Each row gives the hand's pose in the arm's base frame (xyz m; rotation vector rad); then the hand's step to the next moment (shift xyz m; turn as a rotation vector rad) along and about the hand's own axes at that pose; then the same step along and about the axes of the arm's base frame.
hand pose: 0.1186 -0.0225 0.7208 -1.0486 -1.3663 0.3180
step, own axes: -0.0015 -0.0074 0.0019 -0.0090 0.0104 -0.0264
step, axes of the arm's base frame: -0.0048 -0.0043 0.0044 0.0253 -0.0121 -0.0099
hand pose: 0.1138 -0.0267 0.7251 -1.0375 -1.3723 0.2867
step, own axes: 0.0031 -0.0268 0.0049 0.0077 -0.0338 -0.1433
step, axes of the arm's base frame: -0.0140 -0.0105 0.0211 0.1163 -0.0755 0.0502
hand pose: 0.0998 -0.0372 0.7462 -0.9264 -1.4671 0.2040
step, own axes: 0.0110 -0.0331 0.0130 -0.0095 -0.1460 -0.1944
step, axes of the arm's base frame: -0.0235 -0.0093 0.0273 0.1138 -0.1806 0.1169
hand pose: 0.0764 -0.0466 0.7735 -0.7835 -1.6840 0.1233
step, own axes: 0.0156 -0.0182 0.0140 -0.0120 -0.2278 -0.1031
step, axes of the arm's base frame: -0.0213 -0.0007 0.0178 -0.0034 -0.2149 0.1284
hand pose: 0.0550 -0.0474 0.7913 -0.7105 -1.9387 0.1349
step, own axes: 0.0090 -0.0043 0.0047 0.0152 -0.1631 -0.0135
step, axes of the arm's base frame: -0.0086 0.0023 0.0066 -0.0613 -0.1284 0.0823
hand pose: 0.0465 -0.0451 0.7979 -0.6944 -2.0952 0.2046
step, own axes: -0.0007 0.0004 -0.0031 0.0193 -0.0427 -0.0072
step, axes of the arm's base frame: 0.0030 -0.0004 0.0012 -0.0199 -0.0256 0.0346
